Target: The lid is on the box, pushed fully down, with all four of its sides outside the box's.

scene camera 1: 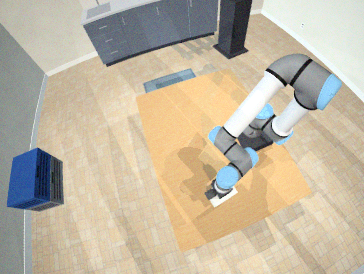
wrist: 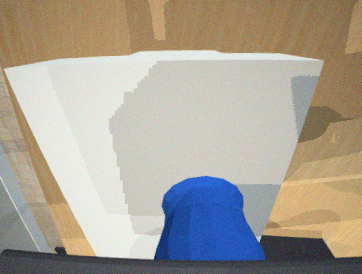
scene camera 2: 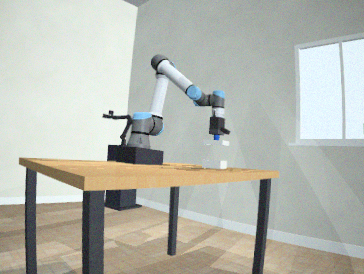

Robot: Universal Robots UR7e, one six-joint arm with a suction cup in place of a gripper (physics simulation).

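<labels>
White lid [wrist: 117,132]: 0.06 m from the lens. My suction cup [wrist: 204,219]: 0.06 m from the lens.
</labels>
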